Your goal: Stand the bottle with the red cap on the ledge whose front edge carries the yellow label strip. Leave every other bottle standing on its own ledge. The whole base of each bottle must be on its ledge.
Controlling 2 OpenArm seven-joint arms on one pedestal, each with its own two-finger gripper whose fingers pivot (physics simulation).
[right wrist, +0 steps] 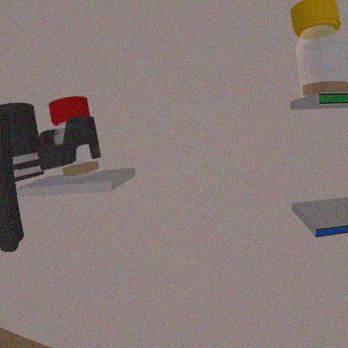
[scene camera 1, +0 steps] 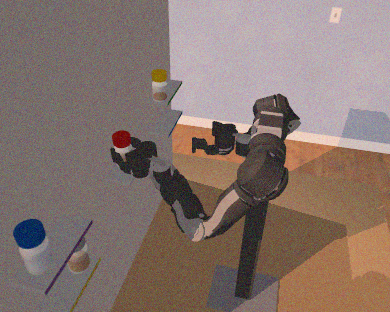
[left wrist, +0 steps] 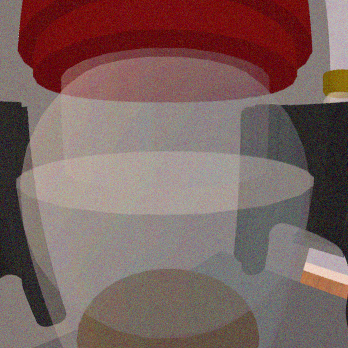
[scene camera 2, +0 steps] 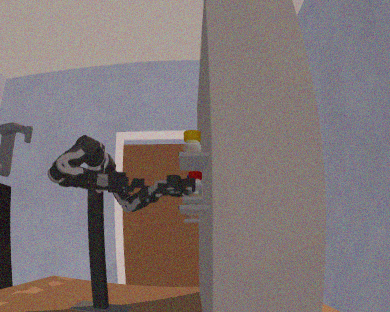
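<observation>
The bottle with the red cap (scene camera 1: 121, 140) (scene camera 2: 195, 175) (left wrist: 165, 225) (right wrist: 69, 110) is roughly upright, with its base at a grey ledge (right wrist: 75, 187) in the right wrist view. My left gripper (scene camera 1: 126, 156) (left wrist: 150, 290) (right wrist: 80, 140) is shut on this bottle, one finger on each side of its clear body. The yellow label strip (scene camera 1: 86, 285) shows at the lower left of scene camera 1. Much of its ledge blends with the grey wall. My right gripper (scene camera 1: 204, 137) is open and empty, well away from the wall.
The yellow-capped bottle (scene camera 1: 159, 86) (right wrist: 320, 55) stands on the green-strip ledge (right wrist: 302, 104), above the blue-strip ledge (right wrist: 322, 212). The blue-capped bottle (scene camera 1: 34, 250) stands behind the purple strip (scene camera 1: 57, 276). Another bottle (scene camera 1: 79, 261) shows between the purple and yellow strips, partly hidden.
</observation>
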